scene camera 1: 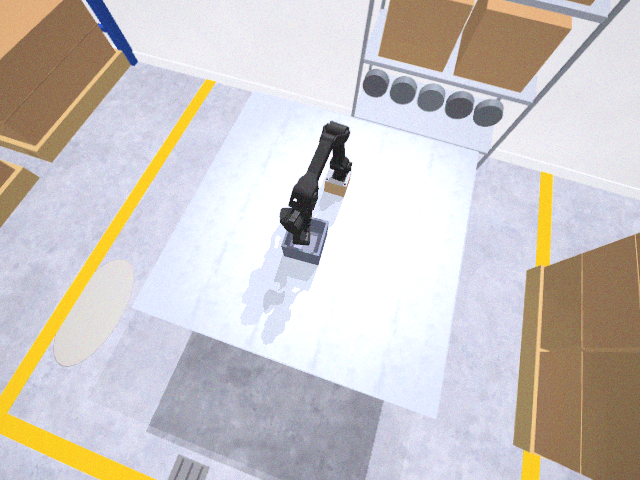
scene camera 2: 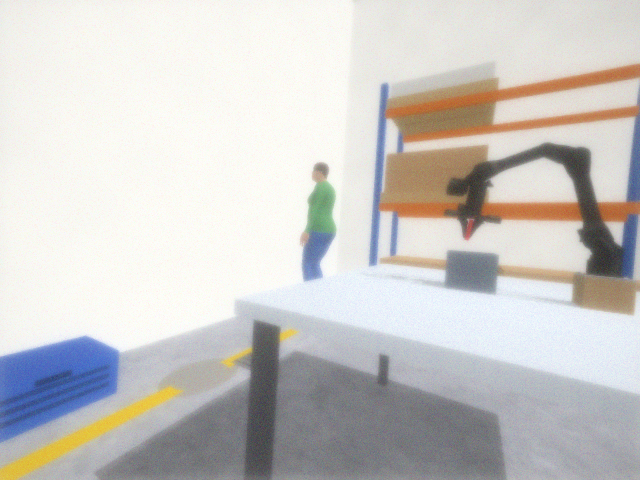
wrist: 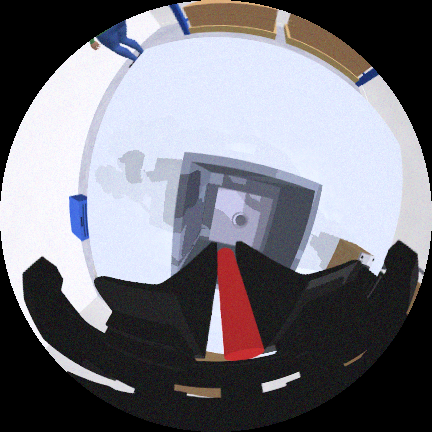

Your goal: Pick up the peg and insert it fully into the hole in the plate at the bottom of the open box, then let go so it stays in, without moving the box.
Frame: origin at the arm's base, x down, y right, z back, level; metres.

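Seen in the pictures: gripper, fingertip midpoint: (scene camera 1: 301,232) (scene camera 2: 466,238) (wrist: 225,247); arm's base, origin of the base link: (scene camera 1: 340,174) (scene camera 2: 604,275) (wrist: 359,275).
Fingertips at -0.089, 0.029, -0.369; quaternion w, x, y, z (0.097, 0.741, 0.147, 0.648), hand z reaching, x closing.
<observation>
Offsets run from my fingertips to a thing's middle, as dx, dy, dz. Level surfaces: height alone.
The red peg {-0.034, -0.008, +0.008} (scene camera 2: 469,229) (wrist: 239,310) is held between the fingers of my gripper (scene camera 2: 470,232) (wrist: 225,247), which is shut on it. In scene camera 2 the peg is slightly tilted and its lower end is a little above the rim of the box. The open grey box {+0.119, -0.007, +0.020} (scene camera 1: 302,253) (scene camera 2: 471,271) (wrist: 302,225) stands on the table. In the wrist view the pale plate {+0.153, -0.007, +0.020} (wrist: 227,202) lies at its bottom, with a round hole (wrist: 240,219) ahead of the fingertips. In scene camera 1 the arm hides part of the box, and the peg does not show there.
The arm's base stands on a brown block (scene camera 1: 336,188) (scene camera 2: 604,294) (wrist: 344,254) on the white table {dx +0.188} (scene camera 1: 392,289) (scene camera 2: 361,310) (wrist: 240,90), behind the box in scene camera 1. A person in green (scene camera 2: 322,206) stands beyond the table. The box walls surround the plate.
</observation>
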